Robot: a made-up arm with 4 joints.
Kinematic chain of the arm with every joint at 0, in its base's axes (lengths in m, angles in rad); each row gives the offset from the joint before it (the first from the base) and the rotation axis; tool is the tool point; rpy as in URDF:
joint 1: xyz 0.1 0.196 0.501 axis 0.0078 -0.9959 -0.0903
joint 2: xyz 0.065 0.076 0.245 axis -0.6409 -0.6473 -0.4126
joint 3: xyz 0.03 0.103 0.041 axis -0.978 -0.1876 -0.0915
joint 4: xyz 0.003 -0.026 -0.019 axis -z
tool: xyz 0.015 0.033 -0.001 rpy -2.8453 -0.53 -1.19
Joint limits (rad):
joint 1: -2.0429..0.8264
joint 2: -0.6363..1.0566
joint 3: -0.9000..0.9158
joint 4: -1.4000..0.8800
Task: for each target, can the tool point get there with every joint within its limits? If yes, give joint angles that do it. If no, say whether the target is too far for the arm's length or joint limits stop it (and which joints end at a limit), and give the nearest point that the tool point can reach.
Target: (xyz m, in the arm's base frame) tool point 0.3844 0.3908 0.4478
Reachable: yes | joints -1.3695 -0.1990 0.7762 0.4604
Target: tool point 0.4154 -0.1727 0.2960
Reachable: no: too far | nearest point 0.3593 0.3740 0.3740 | short by 0.555 m
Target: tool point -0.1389 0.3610 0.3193
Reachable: no: joint limits stop it (at a limit: joint 1, joint 2, joint 4) | nearest point 0.2208 0.4024 0.3240 | short by 0.362 m
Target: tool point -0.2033 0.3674 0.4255
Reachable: no: joint limits stop it (at a limit: joint 1, joint 4) | nearest point -0.0517 0.3742 0.7430 | short by 0.352 m
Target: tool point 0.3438 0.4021 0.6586
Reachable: yes | joints -0.6315 -0.2028 -0.6825 0.3841
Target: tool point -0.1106 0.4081 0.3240
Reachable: no: joint limits stop it (at a limit: joint 1, joint 2, joint 3, joint 4) | nearest point 0.2207 0.4044 0.3244 | short by 0.331 m
